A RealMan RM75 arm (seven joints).
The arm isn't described. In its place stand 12 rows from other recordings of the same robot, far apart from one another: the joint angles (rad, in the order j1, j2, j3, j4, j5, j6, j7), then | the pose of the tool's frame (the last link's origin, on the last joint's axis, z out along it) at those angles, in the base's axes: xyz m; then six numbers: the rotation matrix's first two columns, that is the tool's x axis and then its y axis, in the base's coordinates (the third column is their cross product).
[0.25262 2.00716 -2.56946 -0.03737 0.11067 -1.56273 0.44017] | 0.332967 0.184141 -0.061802 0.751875 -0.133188 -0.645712 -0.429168 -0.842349 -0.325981
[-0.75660 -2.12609 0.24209 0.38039 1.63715 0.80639 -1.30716] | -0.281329 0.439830 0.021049 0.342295 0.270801 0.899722 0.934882 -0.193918 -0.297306
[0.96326 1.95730 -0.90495 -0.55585 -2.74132 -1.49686 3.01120] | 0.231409 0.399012 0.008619 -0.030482 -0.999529 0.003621 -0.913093 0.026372 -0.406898
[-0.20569 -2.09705 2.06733 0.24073 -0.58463 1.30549 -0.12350] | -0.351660 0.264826 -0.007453 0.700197 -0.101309 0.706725 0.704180 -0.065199 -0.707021
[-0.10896 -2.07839 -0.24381 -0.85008 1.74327 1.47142 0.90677] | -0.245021 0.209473 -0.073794 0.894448 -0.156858 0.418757 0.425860 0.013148 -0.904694
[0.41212 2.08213 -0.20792 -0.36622 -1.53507 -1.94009 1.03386] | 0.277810 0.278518 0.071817 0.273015 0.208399 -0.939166 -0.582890 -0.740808 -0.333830
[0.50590 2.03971 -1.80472 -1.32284 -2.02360 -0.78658 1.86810] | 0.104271 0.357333 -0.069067 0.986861 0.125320 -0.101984 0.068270 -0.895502 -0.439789
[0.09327 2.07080 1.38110 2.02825 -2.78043 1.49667 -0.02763] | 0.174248 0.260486 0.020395 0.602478 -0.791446 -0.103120 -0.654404 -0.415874 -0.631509
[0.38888 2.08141 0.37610 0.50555 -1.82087 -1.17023 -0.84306] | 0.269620 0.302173 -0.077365 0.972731 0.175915 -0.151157 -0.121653 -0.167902 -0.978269
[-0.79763 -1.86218 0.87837 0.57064 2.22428 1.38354 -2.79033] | -0.243502 0.413414 0.047497 0.006503 0.958819 0.283944 0.999884 -0.002325 -0.015046
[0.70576 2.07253 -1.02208 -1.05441 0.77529 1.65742 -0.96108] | 0.186117 0.363273 0.007927 0.804175 -0.593834 0.025775 -0.588236 -0.801322 -0.108906
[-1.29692 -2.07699 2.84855 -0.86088 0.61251 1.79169 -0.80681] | -0.204469 0.377364 0.047889 0.934252 -0.176307 -0.309983 -0.139693 -0.980704 0.136771
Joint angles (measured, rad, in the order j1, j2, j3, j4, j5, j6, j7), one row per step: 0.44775, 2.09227, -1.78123, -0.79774, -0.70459, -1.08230, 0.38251; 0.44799, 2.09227, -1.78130, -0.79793, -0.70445, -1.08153, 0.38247; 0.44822, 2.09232, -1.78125, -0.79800, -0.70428, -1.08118, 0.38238; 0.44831, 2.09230, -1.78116, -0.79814, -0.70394, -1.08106, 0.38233; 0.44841, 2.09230, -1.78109, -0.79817, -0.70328, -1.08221, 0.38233; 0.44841, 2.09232, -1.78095, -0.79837, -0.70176, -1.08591, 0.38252; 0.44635, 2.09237, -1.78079, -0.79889, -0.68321, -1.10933, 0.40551; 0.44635, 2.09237, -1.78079, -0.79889, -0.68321, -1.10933, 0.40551; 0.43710, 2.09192, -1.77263, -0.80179, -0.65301, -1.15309, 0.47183; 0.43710, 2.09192, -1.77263, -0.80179, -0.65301, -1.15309, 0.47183; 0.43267, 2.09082, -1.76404, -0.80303, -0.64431, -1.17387, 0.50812; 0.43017, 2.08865, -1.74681, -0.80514, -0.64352, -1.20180, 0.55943; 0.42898, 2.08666, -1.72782, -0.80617, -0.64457, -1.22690, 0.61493; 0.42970, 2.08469, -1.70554, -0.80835, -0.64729, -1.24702, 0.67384
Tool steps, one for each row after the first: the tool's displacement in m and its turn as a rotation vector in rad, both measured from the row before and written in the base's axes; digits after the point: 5 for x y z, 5 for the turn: -0.00008, 0.00011, -0.00001, 0.00032, -0.00024, -0.00022; -0.00008, 0.00008, 0.00001, 0.00025, 0.00003, -0.00005; -0.00006, 0.00007, 0.00007, 0.00026, 0.00028, -0.00007; -0.00016, -0.00006, 0.00013, -0.00020, 0.00119, 0.00069; -0.00043, -0.00029, 0.00033, -0.00092, 0.00341, 0.00222; -0.00218, -0.00164, 0.00285, -0.02116, 0.03696, -0.00426; 0.00000, 0.00000, 0.00000, 0.00000, 0.00000, 0.00000; -0.00186, -0.00261, 0.00714, -0.05105, 0.07674, -0.02359; 0.00000, 0.00000, 0.00000, 0.00000, 0.00000, 0.00000; -0.00004, -0.00073, 0.00409, -0.02508, 0.03395, -0.01213; -0.00034, -0.00031, 0.00578, -0.03312, 0.03825, -0.01021; -0.00007, 0.00021, 0.00567, -0.03568, 0.03652, -0.01289; -0.00031, 0.00132, 0.00610, -0.03501, 0.03495, -0.01538
